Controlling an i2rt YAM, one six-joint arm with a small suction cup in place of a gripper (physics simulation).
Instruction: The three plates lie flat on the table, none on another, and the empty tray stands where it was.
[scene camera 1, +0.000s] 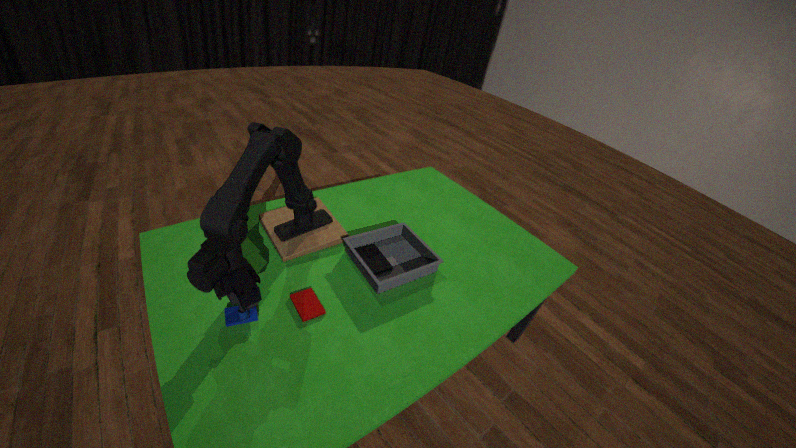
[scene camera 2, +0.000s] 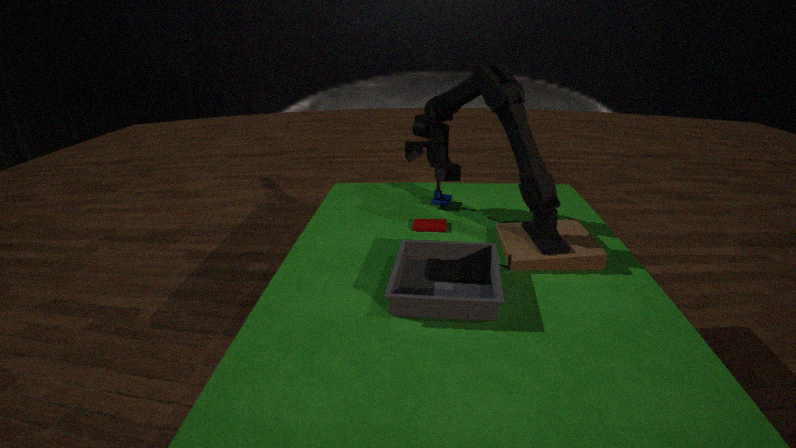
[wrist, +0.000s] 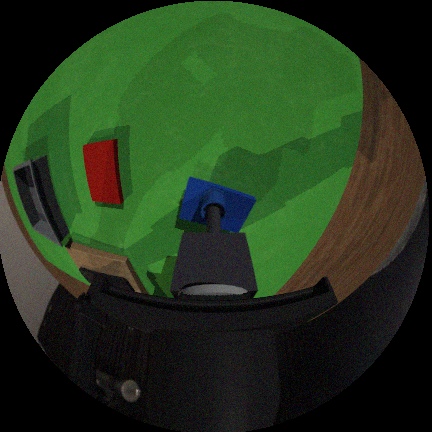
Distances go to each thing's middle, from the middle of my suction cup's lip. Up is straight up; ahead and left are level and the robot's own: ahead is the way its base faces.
I see my suction cup 2 cm short of the grey tray (scene camera 1: 411, 258), 48 cm to the right of it and 1 cm above it. Also, from my suction cup: red plate (scene camera 1: 308, 306): 4 cm ahead, 17 cm to the left, 3 cm below; then black plate (scene camera 2: 442, 270): 1 cm behind, 43 cm to the left, 2 cm below; then blue plate (wrist: 238, 204): 1 cm behind, 1 cm below.
